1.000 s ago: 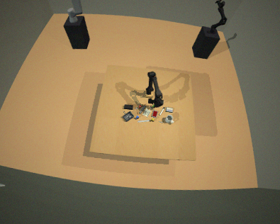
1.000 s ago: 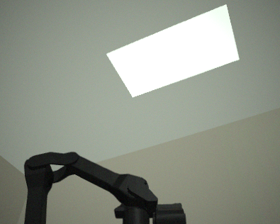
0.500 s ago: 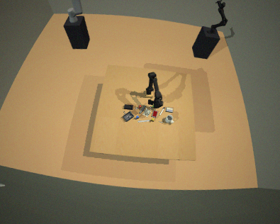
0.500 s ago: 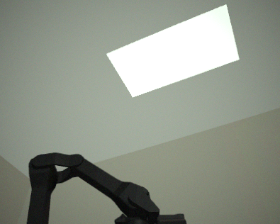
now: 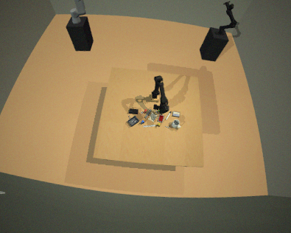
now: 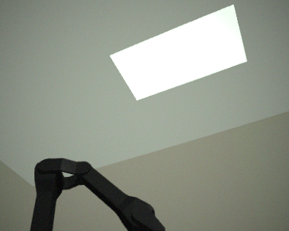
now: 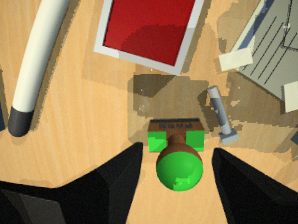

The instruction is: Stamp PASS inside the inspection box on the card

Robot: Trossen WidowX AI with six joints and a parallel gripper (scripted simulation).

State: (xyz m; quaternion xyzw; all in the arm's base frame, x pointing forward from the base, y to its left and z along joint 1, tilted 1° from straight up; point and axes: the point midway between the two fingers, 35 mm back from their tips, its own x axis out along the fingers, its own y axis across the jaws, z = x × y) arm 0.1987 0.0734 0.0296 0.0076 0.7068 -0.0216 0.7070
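Right now my gripper tip is 90 mm short of the red ink pad, 40 mm above it and 20 mm to the right of it. Round my gripper tip: white cylinder (120 mm to the left, 30 mm below, 30 mm ahead); then white card (90 mm to the right, 80 mm ahead, 40 mm below); then yellow block (190 mm ahead, 20 mm to the right, 20 mm below).
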